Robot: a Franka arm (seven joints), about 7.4 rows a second.
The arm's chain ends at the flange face. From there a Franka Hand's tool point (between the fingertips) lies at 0.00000 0.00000 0.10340 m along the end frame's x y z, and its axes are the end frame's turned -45 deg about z.
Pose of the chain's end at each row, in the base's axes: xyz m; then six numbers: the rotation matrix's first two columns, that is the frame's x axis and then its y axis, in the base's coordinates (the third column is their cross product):
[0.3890 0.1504 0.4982 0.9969 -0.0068 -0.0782 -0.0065 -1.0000 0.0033]
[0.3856 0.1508 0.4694 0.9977 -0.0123 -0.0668 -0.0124 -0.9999 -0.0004]
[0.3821 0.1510 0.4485 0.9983 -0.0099 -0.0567 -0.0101 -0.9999 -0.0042]
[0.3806 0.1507 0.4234 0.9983 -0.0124 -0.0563 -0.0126 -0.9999 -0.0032]
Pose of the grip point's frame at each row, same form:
[0.3809 0.1501 0.3951 0.7095 0.7023 -0.0576 0.7003 -0.7119 -0.0530]
[0.3787 0.1509 0.3662 0.7142 0.6983 -0.0470 0.6967 -0.7157 -0.0475]
[0.3762 0.1515 0.3453 0.7130 0.7000 -0.0371 0.6988 -0.7140 -0.0431]
[0.3748 0.1511 0.3202 0.7148 0.6983 -0.0375 0.6970 -0.7158 -0.0421]

